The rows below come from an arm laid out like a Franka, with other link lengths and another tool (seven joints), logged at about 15 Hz.
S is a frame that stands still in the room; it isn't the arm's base.
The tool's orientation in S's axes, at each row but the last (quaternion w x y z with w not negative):
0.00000, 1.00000, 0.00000, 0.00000
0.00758, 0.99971, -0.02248, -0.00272
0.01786, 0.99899, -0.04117, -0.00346
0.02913, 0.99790, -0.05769, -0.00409
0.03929, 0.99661, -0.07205, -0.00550
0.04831, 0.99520, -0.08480, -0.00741
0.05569, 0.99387, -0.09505, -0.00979
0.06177, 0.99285, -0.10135, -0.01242
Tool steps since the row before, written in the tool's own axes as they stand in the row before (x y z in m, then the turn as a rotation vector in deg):
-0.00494, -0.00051, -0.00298, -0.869, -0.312, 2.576
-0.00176, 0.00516, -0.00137, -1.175, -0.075, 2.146
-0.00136, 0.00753, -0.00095, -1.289, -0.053, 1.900
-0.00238, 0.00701, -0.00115, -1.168, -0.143, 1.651
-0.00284, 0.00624, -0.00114, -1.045, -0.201, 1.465
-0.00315, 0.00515, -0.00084, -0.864, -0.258, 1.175
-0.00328, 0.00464, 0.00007, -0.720, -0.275, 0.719
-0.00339, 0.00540, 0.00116, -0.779, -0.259, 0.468
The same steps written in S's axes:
-0.00494, 0.00051, 0.00298, -0.869, 0.312, -2.576
-0.00198, -0.00505, 0.00146, -1.183, 0.096, -2.141
-0.00197, -0.00735, 0.00123, -1.296, 0.092, -1.894
-0.00316, -0.00661, 0.00157, -1.163, 0.181, -1.651
-0.00368, -0.00566, 0.00165, -1.030, 0.235, -1.471
-0.00395, -0.00444, 0.00136, -0.835, 0.288, -1.189
-0.00409, -0.00391, 0.00048, -0.677, 0.327, -0.739
-0.00444, -0.00470, -0.00043, -0.728, 0.353, -0.487

